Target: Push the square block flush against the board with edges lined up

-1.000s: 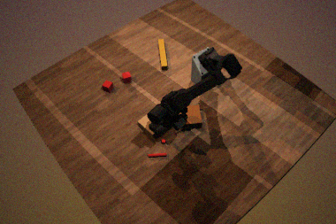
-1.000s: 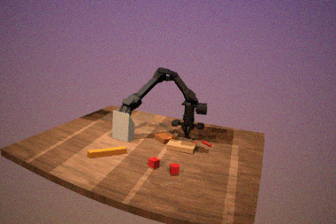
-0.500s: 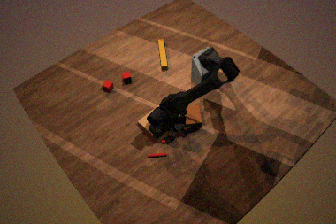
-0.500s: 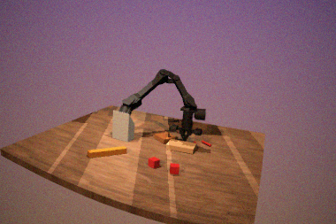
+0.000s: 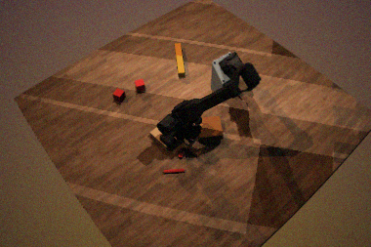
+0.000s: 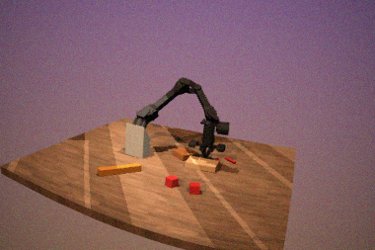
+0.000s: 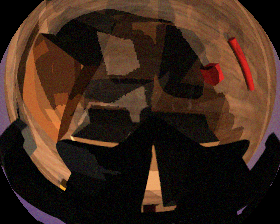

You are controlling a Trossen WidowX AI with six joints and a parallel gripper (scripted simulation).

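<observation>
The tan block lies 6 cm to the right of my gripper tip and 1 cm above it. Round my gripper tip: thin red stick: 12 cm ahead, 9 cm to the left; then long orange bar: 37 cm to the right, 32 cm behind, 1 cm above; then orange-brown square block: 13 cm behind, 4 cm to the left, 1 cm above.
</observation>
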